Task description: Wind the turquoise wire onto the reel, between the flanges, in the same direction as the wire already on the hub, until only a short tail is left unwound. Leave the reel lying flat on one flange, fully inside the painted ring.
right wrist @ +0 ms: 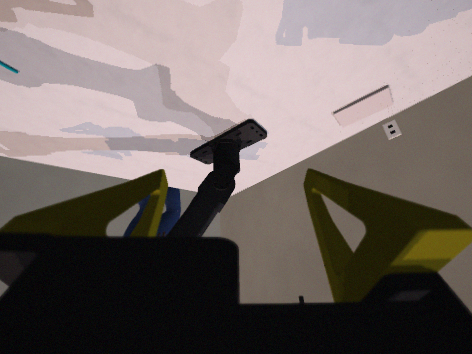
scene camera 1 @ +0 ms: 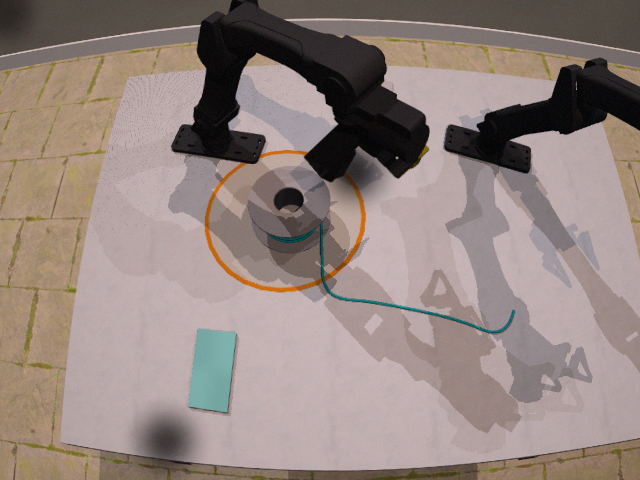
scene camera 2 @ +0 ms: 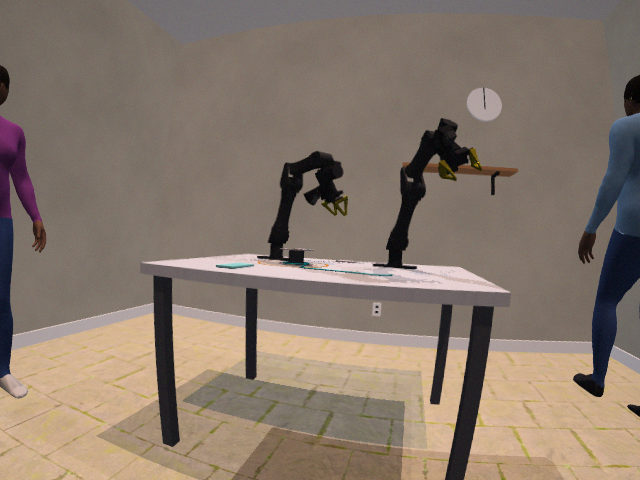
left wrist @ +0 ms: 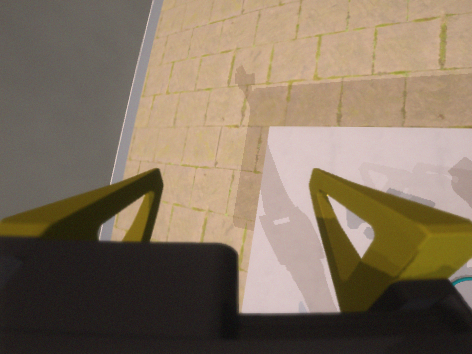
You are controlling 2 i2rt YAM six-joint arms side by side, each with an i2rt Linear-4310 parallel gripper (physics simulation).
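Places are measured from the left arm's base along level axes (x ahead, y left, z up), in millimetres.
Pixels of known places: left gripper, fingertip midpoint: (scene camera 2: 469, 174) (left wrist: 236, 176); right gripper, fingertip midpoint: (right wrist: 235, 176) (scene camera 2: 340, 215); left arm's base, origin of the base link: (right wrist: 225, 143) (scene camera 1: 488, 149) (scene camera 2: 394, 267); right arm's base, origin of the base link: (scene camera 1: 217, 144) (scene camera 2: 276, 259).
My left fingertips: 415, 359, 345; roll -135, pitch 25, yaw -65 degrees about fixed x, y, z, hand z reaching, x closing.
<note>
Ahead of a thing's pixels: the offset from my left fingertips to its top centre, as dx, dy, dz. "pt": to the spot under its first point. Level surfaces: height alone.
The grey reel @[-141, -719, -280] (scene camera 1: 263, 217) (scene camera 2: 296, 255) lies flat on one flange inside the orange painted ring @[pt -96, -876, -345] (scene camera 1: 207, 219), left of centre in scene camera 1. A few turquoise turns show between its flanges at the lower side. The turquoise wire (scene camera 1: 408, 308) (scene camera 2: 356, 272) (right wrist: 9, 66) leaves the reel's lower right, crosses the ring and runs right along the table to an upturned free end. My right gripper (scene camera 2: 338, 206) is open and empty, raised above and right of the reel. My left gripper (scene camera 2: 460, 164) (left wrist: 236, 176) is open and empty, high above the table's right side in scene camera 2.
A flat turquoise block @[+188, -767, -337] (scene camera 1: 212, 370) (scene camera 2: 235, 265) lies at the lower left of the table @[dz -345] (scene camera 1: 129, 413). The left arm's base plate (scene camera 1: 516, 157) (right wrist: 252, 131) stands at the upper right, the right arm's base plate (scene camera 1: 250, 147) just above the ring. A pale flat plate @[-505, -645, -339] (right wrist: 365, 106) lies near the table's far edge.
</note>
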